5 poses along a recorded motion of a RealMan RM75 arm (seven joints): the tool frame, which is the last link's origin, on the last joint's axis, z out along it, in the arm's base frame.
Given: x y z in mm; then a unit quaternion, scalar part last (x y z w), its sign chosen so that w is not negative.
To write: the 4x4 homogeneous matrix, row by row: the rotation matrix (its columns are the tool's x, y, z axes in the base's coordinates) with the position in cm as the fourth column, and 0 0 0 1 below. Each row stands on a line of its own. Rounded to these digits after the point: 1 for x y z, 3 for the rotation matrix.
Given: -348 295 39 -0.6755 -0.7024 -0.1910 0.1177
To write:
-0.060 0.994 0.093 -34.8
0.904 0.014 0.427 29.5
0.423 0.109 -0.899 3.9
0 0 0 1

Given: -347 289 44 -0.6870 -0.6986 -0.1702 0.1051
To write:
-0.034 0.996 0.087 -34.7
0.924 -0.002 0.382 28.9
0.381 0.093 -0.920 4.4
0 0 0 1

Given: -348 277 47 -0.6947 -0.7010 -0.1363 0.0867
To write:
-0.020 0.998 0.068 -34.8
0.950 -0.002 0.312 27.7
0.311 0.071 -0.948 4.7
0 0 0 1

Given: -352 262 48 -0.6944 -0.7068 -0.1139 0.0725
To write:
-0.025 0.998 0.056 -35.2
0.965 0.010 0.262 26.2
0.261 0.060 -0.964 4.8
0 0 0 1

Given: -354 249 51 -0.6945 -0.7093 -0.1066 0.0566
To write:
-0.029 0.997 0.068 -35.4
0.973 0.013 0.230 24.9
0.228 0.073 -0.971 5.1
0 0 0 1

